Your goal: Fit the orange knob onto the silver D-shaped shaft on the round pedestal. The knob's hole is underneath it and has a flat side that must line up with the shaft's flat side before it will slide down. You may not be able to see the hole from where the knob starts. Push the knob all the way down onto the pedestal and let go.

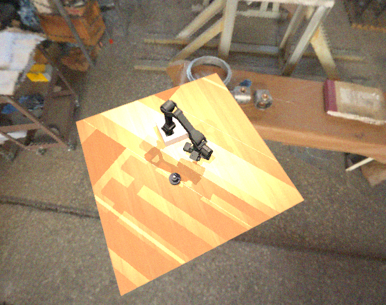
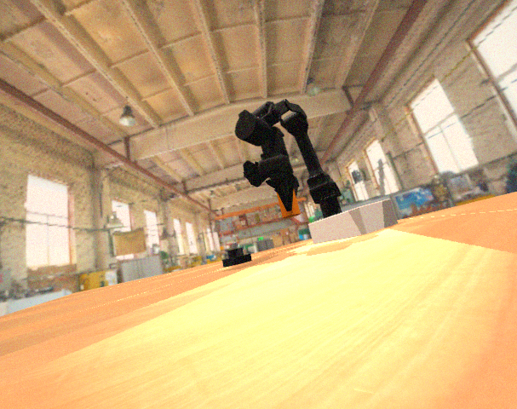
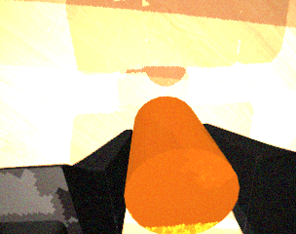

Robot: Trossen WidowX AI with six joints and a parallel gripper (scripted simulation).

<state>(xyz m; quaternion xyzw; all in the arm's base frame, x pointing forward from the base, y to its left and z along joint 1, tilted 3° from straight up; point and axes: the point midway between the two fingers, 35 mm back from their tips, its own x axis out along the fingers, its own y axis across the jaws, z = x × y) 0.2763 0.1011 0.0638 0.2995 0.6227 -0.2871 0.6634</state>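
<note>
Right now the round dark pedestal is 6 cm ahead of my gripper tip, 20 cm to the right of it and 6 cm below it. Also, from my gripper tip: orange knob (3 cm above).
</note>
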